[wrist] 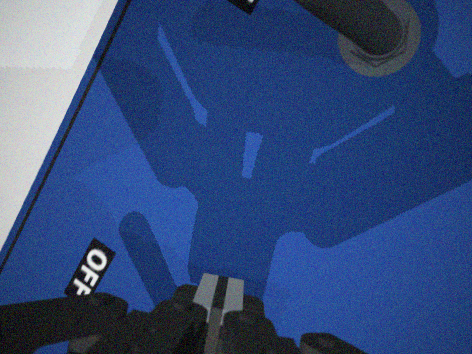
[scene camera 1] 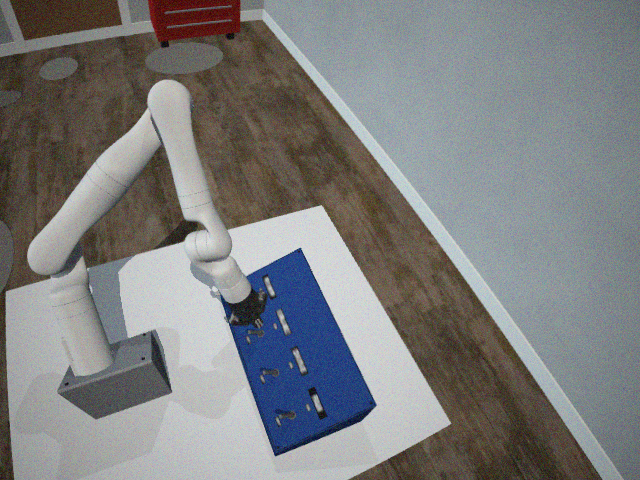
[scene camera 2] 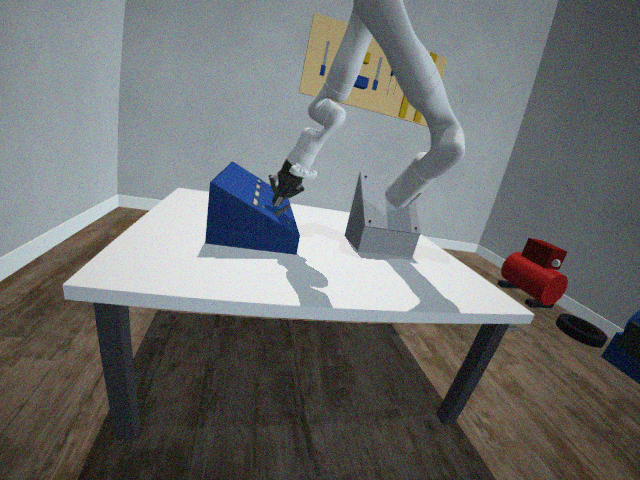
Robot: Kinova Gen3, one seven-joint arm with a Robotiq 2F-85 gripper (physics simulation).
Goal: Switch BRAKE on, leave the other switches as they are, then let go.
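Frame: origin at the arm's base, x ahead, y left, z up, level; millimetres.
Where they show: gripper, between the fingertips: (wrist: 218,305) (scene camera 1: 259,325) (scene camera 2: 274,204); arm's base, origin of its link: (scene camera 1: 96,365) (scene camera 2: 396,196).
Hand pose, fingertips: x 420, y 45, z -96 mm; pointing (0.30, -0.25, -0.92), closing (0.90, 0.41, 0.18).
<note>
Things, the pixels of their top centre, and the offset from my fingertips. "spot": a spot on its surface instead. Level surfaces: height alone.
- dark lever, centre of its top: (wrist: 383,18) dx -25, dy +96, dz +34 mm
- OFF label, a spot on its surface: (wrist: 90,267) spot: dx -40, dy -22, dz -21 mm
- white table, height of its surface: dz -95 mm
The blue sloped switch box (scene camera 1: 333,356) (scene camera 2: 240,219) (wrist: 350,285) stands on the table, with a row of small grey levers along its low side. One lever (scene camera 1: 255,333) is beside the fingertips in scene camera 1; other levers (scene camera 1: 269,372) (scene camera 1: 285,414) stand farther along. My gripper (scene camera 1: 258,323) (scene camera 2: 278,202) (wrist: 218,305) is shut and empty, pointing down close over the panel. In the wrist view a dark lever (wrist: 375,30) shows at the upper right and an OFF label (wrist: 90,267) at the lower left. The BRAKE label cannot be read; the gripper hides part of the panel.
The grey robot base (scene camera 1: 121,390) (scene camera 2: 387,240) stands on the white table (scene camera 1: 201,439) (scene camera 2: 206,284) beside the box. Pale upright inserts (scene camera 1: 283,322) (scene camera 1: 299,360) (scene camera 1: 317,403) line the box's higher part. A red drawer cabinet (scene camera 1: 196,18) and a red compressor (scene camera 2: 535,276) stand on the floor.
</note>
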